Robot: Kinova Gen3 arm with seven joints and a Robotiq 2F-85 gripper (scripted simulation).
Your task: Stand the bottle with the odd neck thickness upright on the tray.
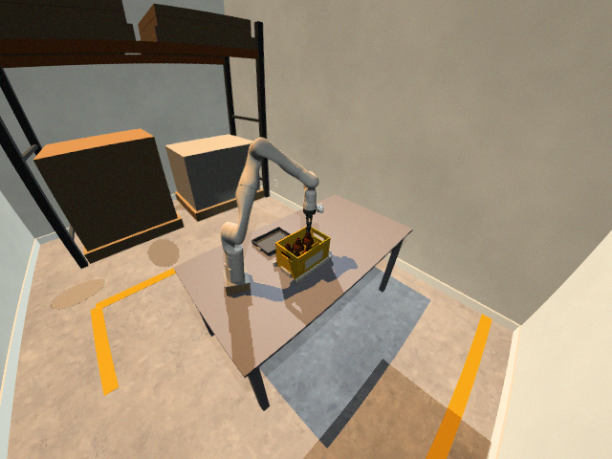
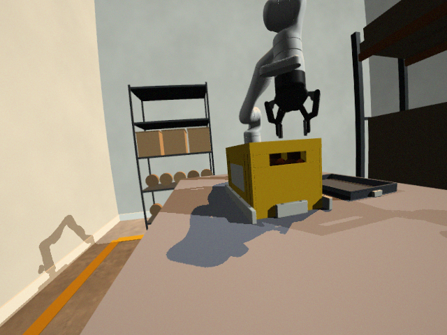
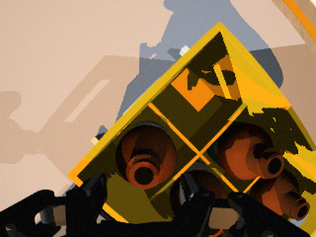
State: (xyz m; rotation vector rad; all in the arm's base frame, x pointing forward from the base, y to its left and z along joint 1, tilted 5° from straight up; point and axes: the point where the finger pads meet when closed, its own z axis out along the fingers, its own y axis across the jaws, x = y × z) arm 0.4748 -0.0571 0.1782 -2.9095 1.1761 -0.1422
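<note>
Now: the yellow crate 90 mm behind my hand, 50 mm to the right of it and 120 mm below it. Also, from my hand: dark tray 90 mm behind, 240 mm to the left, 190 mm below; then brown bottle 180 mm behind, 90 mm to the right, 110 mm below.
</note>
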